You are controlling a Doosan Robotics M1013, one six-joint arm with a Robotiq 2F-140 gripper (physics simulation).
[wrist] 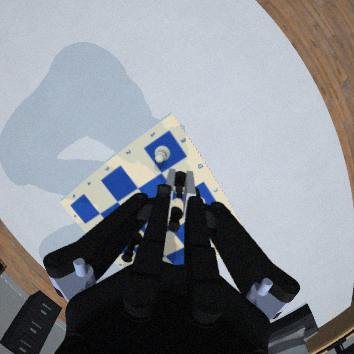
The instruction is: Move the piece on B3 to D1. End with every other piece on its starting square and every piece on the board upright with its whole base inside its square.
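Places are measured from the arm's base along level axes (x ahead, y left, z up), in millimetres.
Where they show: gripper, fingertip midpoint: (179, 179); arm's base, link origin: (279, 340).
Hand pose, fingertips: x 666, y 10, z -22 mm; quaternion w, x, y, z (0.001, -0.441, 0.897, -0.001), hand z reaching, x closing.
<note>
Things, the pixels of their top centre, and the offset from my fingertips. "*": a spot on its surface instead. Level surfaces: height alone.
- cream board, surface spot: (68, 202) * 51 mm ahead, 169 mm left, 8 mm down
- white piece, top centre: (158, 158) 38 mm ahead, 2 mm left, 24 mm up
- round pale table top, surface height: 14 mm down
My gripper (179, 179) is shut on a dark piece (180, 178), whose dark head shows between the fingertips. The piece appears over the board near D1; its base and any gap to the board are hidden. The blue and cream board (68, 202) lies at an angle below the gripper. A white piece (161, 154) stands on the blue corner square E1. Another dark piece (175, 215) shows between the fingers, lower in the view; its square cannot be told. A dark piece (131, 247) shows left of the fingers. Squares D1 and B3 are largely hidden by the gripper.
The board lies on a round pale table top (260, 125) with a wooden floor (327, 65) beyond its edge. A broad shadow falls left of the board. A dark slotted object (31, 322) is at the lower left, and grey and black equipment (295, 330) is at the lower right.
</note>
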